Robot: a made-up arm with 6 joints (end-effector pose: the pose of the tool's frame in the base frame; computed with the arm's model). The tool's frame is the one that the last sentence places. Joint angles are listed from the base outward.
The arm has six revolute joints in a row. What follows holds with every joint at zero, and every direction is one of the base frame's. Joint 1 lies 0.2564 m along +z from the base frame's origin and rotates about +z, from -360 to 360 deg. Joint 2 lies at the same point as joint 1 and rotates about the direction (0, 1, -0.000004), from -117.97 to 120 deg. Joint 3 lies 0.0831 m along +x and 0.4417 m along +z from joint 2 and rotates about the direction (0, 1, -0.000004), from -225 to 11 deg. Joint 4 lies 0.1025 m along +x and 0.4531 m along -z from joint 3 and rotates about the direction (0, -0.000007, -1), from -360 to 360 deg. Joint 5 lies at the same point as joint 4 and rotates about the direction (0, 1, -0.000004), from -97 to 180 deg. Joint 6 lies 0.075 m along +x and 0.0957 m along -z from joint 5 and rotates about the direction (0, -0.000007, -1), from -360 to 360 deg. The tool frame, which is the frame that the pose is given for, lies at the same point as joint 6; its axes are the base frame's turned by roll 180, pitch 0 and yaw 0 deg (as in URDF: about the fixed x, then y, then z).
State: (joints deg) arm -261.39 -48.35 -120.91 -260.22 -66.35 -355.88
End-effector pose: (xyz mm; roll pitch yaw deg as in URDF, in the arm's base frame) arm 156.2 -256.6 1042.8 -17.85 67.44 3.54
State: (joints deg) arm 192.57 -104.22 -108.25 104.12 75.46 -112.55
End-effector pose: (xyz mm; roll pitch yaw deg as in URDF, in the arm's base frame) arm 840.7 114.1 627.5 81.73 53.77 25.47
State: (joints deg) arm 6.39 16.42 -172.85 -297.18 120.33 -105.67
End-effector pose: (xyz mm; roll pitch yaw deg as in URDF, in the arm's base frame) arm 334.7 145.3 1105.9 128.90 -8.84 167.59
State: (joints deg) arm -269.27 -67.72 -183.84 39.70 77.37 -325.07
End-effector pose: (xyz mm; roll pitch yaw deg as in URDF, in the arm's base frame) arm -37.6 -910.6 632.8 27.77 -27.98 -50.33
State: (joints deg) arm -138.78 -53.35 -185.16 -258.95 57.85 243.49
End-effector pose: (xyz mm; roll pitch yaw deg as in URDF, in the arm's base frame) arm 663.2 527.4 789.1 35.62 80.11 20.20
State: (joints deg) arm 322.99 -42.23 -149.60 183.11 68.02 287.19
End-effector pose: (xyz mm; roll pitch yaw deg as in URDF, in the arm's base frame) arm -408.8 304.0 1152.5 79.33 -17.55 -120.83
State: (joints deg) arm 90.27 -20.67 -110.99 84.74 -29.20 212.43
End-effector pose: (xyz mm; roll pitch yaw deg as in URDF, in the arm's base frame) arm 110.6 221.0 1115.6 38.38 -38.48 -179.55
